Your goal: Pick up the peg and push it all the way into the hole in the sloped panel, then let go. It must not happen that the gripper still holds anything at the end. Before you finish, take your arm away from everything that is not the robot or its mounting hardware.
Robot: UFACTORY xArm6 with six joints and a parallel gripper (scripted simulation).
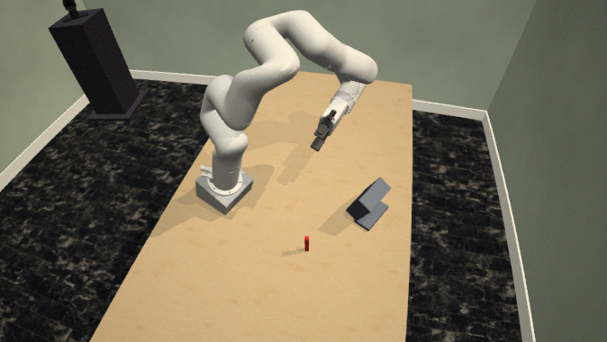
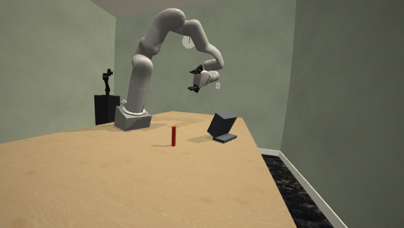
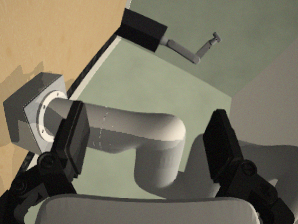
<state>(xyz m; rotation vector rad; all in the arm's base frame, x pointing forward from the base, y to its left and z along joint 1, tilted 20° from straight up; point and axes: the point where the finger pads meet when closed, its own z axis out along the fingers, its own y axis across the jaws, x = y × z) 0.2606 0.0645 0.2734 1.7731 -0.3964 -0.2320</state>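
The red peg is 20 mm behind my hand, 220 mm to the right of it and 250 mm below it. From my hand the other things lie so: flat base 200 mm ahead, 70 mm to the right, 290 mm below.
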